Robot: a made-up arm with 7 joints.
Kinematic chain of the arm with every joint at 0, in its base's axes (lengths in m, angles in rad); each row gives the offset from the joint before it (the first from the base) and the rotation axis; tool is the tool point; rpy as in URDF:
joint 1: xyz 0 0 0.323 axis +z
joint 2: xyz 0 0 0 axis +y
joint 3: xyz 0 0 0.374 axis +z
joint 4: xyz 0.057 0 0 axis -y
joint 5: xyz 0.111 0 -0.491 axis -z
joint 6: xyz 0 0 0 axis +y
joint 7: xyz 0.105 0 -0.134 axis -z
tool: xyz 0 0 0 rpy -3.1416 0 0
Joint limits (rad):
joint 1: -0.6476..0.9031
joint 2: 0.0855..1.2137
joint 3: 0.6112..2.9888
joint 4: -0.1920..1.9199
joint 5: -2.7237..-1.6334
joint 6: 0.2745..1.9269
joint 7: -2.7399..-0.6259
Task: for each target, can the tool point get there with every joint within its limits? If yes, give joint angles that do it. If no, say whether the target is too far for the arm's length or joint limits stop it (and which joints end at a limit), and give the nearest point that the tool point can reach.
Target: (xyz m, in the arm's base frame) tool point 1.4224 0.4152 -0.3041
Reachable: no: too far | nearest point 0.8930 0.2607 0.0801 | short by 0.672 m
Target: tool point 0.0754 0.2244 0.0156
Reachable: yes | joints 0.1460 0.3756 0.9572 0.1699 -1.9118 0.9965 -1.4275
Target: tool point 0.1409 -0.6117 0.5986
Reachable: no: joint limits stop it (at a limit: joint 1, joint 2, joint 3, joint 5, joint 6) | nearest point -0.1895 -0.2692 0.5294 | short by 0.481 m
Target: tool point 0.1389 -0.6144 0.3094
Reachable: no: joint limits stop it (at a limit: joint 1, joint 2, joint 3, joint 5, joint 6) | nearest point -0.1332 -0.2596 0.2802 | short by 0.448 m
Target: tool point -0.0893 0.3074 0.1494
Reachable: yes | joints -0.4075 0.6169 2.0360 0.0175 -2.5103 1.2075 -2.2036
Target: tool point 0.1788 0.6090 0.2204
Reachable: yes | joints 0.5516 0.3639 0.8618 0.8576 -1.9851 1.2447 -1.6089
